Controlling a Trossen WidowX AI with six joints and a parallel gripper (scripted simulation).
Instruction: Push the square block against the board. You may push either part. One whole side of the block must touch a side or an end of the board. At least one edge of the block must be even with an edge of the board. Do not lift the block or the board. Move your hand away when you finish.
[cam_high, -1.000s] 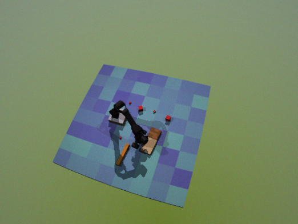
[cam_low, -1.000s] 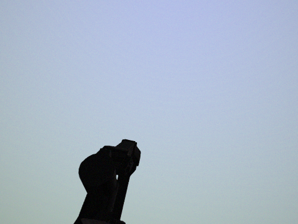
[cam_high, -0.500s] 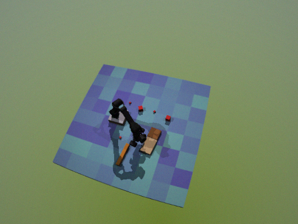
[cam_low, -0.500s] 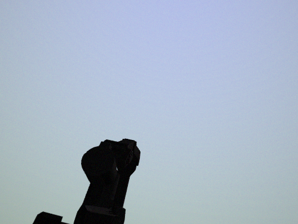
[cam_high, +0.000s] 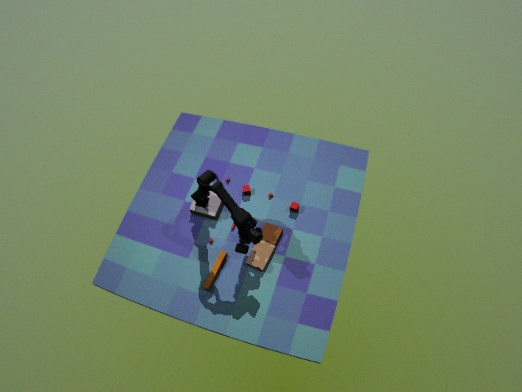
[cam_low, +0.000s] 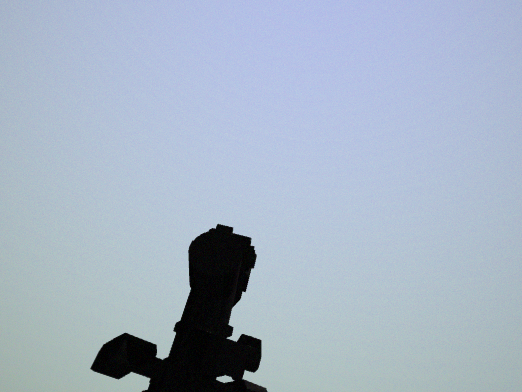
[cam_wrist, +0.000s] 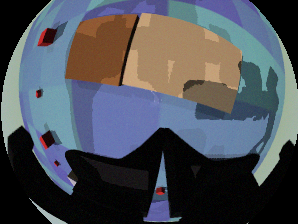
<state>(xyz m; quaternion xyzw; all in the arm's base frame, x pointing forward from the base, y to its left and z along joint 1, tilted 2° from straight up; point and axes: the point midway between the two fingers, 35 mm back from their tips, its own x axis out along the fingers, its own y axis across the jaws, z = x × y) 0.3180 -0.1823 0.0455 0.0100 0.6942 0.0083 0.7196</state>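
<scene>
My gripper tip is 9 cm to the right of the dark brown square block, 9 cm short of it and 5 cm above it. The rest, counted from my gripper tip: thin red stick (12 cm to the left, 11 cm behind, 5 cm below); tan block (7 cm ahead, 5 cm below, 3 cm to the right); long orange board (18 cm to the right, 13 cm behind, 5 cm below).
</scene>
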